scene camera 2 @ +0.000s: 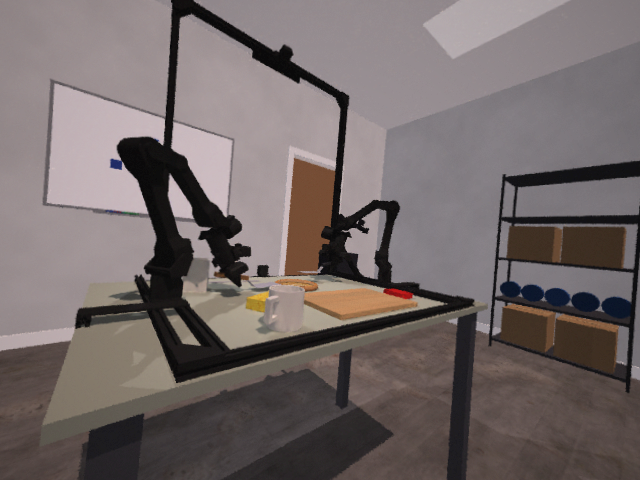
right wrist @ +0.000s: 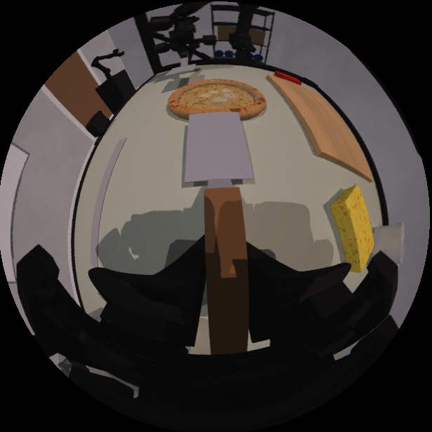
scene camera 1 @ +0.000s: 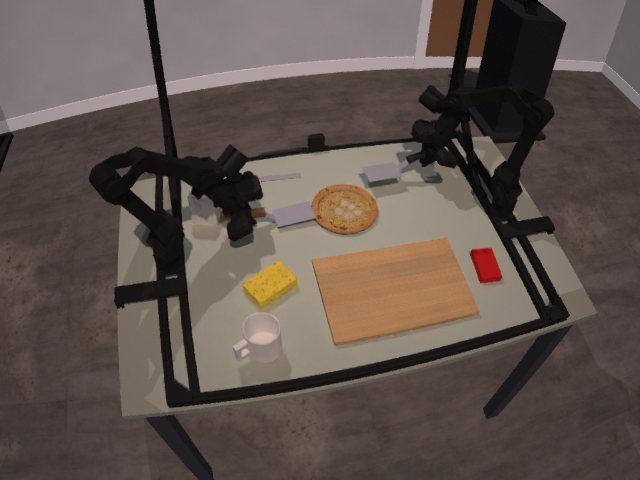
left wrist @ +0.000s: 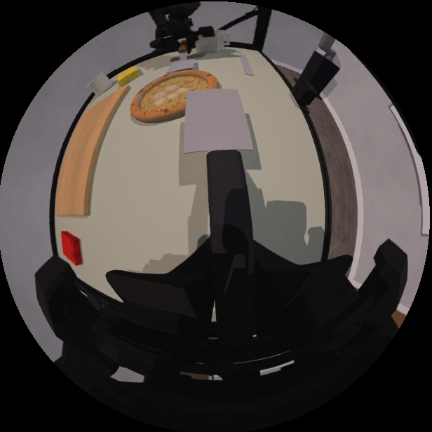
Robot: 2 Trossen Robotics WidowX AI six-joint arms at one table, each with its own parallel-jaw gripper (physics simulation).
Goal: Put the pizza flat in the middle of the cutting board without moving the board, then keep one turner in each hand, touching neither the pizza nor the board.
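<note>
The pizza (scene camera 1: 344,208) (scene camera 2: 296,284) (left wrist: 172,95) (right wrist: 216,98) lies flat on the table behind the cutting board (scene camera 1: 395,289) (scene camera 2: 359,302) (left wrist: 92,155) (right wrist: 320,120). My right gripper (scene camera 1: 241,219) (right wrist: 219,240) is shut on the brown handle of a turner (scene camera 1: 294,214) (left wrist: 181,65) (right wrist: 218,147); the blade is low over the table, its front edge at the pizza's left rim in scene camera 1. Whether it touches or reaches under the rim is unclear. My left gripper (left wrist: 226,236) is shut on the black handle of another turner (scene camera 1: 381,172) (left wrist: 217,120), its blade raised above the table behind the pizza, to the right.
A yellow sponge (scene camera 1: 270,284) (right wrist: 354,230) and a white mug (scene camera 1: 262,336) (scene camera 2: 285,308) stand left of the board in scene camera 1. A red block (scene camera 1: 485,265) (left wrist: 71,248) lies right of it. A flat light strip (scene camera 1: 280,177) lies at the back left. A pale block (scene camera 1: 204,219) is behind the right arm.
</note>
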